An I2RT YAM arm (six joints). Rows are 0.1 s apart.
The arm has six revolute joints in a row. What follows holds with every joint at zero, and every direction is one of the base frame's. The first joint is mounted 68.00 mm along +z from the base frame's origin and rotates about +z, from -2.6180 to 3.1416 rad. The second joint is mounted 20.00 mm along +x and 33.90 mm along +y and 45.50 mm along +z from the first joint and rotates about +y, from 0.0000 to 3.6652 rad. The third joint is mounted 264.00 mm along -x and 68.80 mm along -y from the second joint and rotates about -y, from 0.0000 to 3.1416 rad. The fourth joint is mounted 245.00 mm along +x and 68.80 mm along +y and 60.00 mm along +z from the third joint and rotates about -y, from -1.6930 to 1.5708 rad. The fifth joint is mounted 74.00 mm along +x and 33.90 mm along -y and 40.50 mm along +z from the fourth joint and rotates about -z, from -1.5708 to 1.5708 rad. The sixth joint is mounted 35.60 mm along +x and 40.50 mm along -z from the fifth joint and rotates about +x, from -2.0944 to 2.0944 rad. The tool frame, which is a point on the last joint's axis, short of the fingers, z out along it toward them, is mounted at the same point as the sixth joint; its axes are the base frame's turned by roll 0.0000, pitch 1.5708 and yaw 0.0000 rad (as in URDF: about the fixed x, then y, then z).
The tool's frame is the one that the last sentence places.
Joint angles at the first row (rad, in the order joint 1, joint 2, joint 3, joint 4, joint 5, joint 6):
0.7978 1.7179 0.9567 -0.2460 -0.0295 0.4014
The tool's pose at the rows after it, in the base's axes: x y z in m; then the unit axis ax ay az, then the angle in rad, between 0 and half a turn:
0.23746 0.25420 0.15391 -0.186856 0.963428 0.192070 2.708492
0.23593 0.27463 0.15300 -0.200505 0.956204 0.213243 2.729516
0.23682 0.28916 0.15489 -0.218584 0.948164 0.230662 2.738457
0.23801 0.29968 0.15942 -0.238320 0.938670 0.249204 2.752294
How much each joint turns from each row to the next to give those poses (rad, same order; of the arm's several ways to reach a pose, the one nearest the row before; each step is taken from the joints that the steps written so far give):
0.0163 0.0441 0.0378 0.0191 -0.0225 0.0450
0.0388 0.0486 0.0536 0.0067 -0.0312 0.0183
0.0209 0.0336 0.0475 0.0021 -0.0306 -0.0086
0.0114 0.0202 0.0429 -0.0096 -0.0420 -0.0185

